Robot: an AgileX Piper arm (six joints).
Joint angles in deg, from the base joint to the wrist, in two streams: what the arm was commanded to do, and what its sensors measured. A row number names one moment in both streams.
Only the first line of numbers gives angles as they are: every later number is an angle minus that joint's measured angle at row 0.
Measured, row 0:
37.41, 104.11, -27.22, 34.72, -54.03, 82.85
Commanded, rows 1 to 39:
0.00, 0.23, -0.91, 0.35, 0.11, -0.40
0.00, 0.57, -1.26, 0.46, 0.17, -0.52
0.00, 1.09, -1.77, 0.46, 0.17, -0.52
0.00, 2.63, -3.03, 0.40, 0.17, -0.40
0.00, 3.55, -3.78, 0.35, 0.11, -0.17
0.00, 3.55, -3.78, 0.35, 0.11, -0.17
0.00, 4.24, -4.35, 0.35, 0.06, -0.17
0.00, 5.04, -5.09, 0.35, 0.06, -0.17
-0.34, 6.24, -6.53, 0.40, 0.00, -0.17
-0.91, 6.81, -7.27, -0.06, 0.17, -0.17
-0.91, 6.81, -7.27, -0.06, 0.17, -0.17
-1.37, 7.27, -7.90, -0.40, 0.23, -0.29
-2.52, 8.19, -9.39, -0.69, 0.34, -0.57
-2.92, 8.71, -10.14, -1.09, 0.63, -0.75
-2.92, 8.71, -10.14, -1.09, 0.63, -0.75
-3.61, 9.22, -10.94, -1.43, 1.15, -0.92
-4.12, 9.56, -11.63, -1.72, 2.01, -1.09
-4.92, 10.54, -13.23, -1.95, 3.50, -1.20
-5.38, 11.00, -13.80, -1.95, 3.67, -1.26
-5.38, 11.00, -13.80, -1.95, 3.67, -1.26
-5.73, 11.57, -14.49, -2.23, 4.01, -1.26
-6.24, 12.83, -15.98, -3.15, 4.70, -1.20
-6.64, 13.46, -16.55, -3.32, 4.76, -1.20
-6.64, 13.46, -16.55, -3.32, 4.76, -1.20
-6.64, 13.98, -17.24, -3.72, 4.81, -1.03
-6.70, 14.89, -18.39, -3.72, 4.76, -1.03
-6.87, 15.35, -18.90, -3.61, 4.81, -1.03
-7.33, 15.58, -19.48, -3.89, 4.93, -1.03
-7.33, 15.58, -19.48, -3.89, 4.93, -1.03
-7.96, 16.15, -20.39, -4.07, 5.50, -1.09
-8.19, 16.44, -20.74, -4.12, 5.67, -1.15
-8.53, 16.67, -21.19, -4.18, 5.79, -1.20
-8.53, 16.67, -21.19, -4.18, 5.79, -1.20
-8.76, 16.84, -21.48, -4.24, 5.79, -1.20
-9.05, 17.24, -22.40, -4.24, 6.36, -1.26
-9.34, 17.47, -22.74, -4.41, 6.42, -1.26
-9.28, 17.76, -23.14, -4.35, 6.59, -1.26
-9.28, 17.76, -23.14, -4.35, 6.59, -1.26
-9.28, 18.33, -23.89, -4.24, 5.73, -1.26
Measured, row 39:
-8.65, 17.87, -21.94, -3.72, 8.42, -0.23
